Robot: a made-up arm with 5 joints. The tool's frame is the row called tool.
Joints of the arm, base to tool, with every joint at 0 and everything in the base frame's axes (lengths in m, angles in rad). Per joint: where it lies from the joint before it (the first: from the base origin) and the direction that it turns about. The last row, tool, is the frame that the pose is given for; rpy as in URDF.
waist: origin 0 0 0.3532 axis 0 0 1
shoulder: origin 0 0 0 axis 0 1 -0.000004
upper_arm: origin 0.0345 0 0.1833 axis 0 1 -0.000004
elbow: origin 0.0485 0 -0.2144 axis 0 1 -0.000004
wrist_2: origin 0.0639 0 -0.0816 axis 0 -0.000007 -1
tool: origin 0 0 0 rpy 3.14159 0 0
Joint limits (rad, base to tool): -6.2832..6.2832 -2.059..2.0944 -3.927..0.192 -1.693..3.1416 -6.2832..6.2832
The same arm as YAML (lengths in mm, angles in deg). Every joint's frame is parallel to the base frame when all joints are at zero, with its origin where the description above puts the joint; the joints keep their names.
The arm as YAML. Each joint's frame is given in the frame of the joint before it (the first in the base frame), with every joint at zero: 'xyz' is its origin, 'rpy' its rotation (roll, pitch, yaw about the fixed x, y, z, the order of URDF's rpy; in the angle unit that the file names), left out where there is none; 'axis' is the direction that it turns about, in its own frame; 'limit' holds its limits. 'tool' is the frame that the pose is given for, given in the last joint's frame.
units:
  length: mm
  angle: deg
joints:
  - name: waist
    type: revolute
    origin:
      xyz: [0.0, 0.0, 353.2]
    axis: [0.0, 0.0, 1.0]
    limit:
      lower: -360.0
      upper: 360.0
  - name: shoulder
    type: revolute
    origin:
      xyz: [0.0, 0.0, 0.0]
    axis: [0.0, 1.0, 0.0]
    limit:
      lower: -117.97
      upper: 120.0
  - name: upper_arm
    type: revolute
    origin:
      xyz: [34.5, 0.0, 183.3]
    axis: [0.0, 1.0, 0.0]
    limit:
      lower: -225.0
      upper: 11.0
  - name: elbow
    type: revolute
    origin:
      xyz: [48.5, 0.0, -214.4]
    axis: [0.0, 1.0, 0.0]
    limit:
      lower: -97.0
      upper: 180.0
  - name: wrist_2
    type: revolute
    origin:
      xyz: [63.9, 0.0, -81.6]
    axis: [0.0, 0.0, -1.0]
    limit:
      lower: -360.0
      upper: 360.0
tool:
  origin:
    xyz: [0.0, 0.0, 0.0]
    rpy: [180.0, 0.0, 0.0]

